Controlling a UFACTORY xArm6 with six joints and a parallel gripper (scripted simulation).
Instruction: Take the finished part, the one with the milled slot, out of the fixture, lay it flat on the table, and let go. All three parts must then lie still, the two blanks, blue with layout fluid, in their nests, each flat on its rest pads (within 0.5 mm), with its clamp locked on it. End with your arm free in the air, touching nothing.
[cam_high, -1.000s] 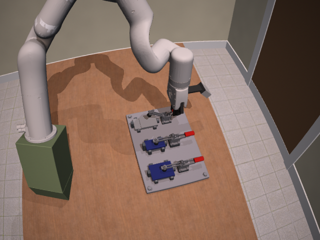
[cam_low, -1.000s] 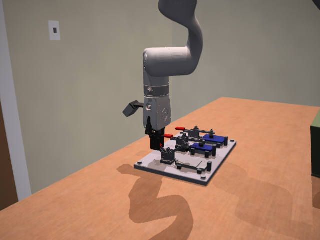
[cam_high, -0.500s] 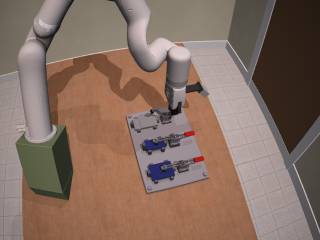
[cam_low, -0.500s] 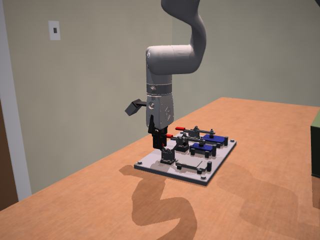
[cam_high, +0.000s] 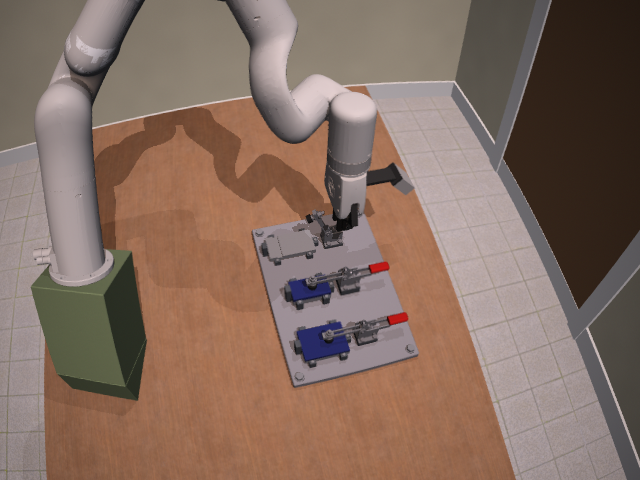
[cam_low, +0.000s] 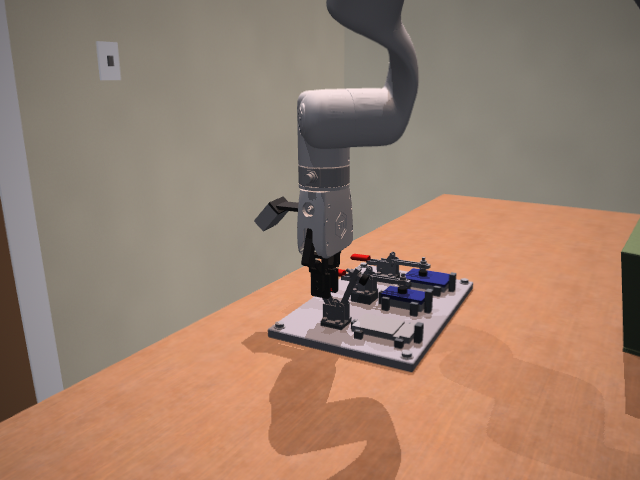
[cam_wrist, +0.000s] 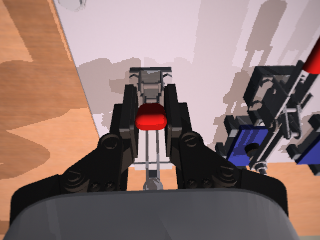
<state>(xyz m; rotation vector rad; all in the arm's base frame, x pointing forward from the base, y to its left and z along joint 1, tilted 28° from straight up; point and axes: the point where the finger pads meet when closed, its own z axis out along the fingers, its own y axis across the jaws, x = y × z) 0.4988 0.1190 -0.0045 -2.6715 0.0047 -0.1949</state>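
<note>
My hand is 12 cm past the grey finished part and 6 cm above it. The rest, counted from my hand: grey fixture plate: 5 cm behind, 11 cm to the right, 7 cm below.
</note>
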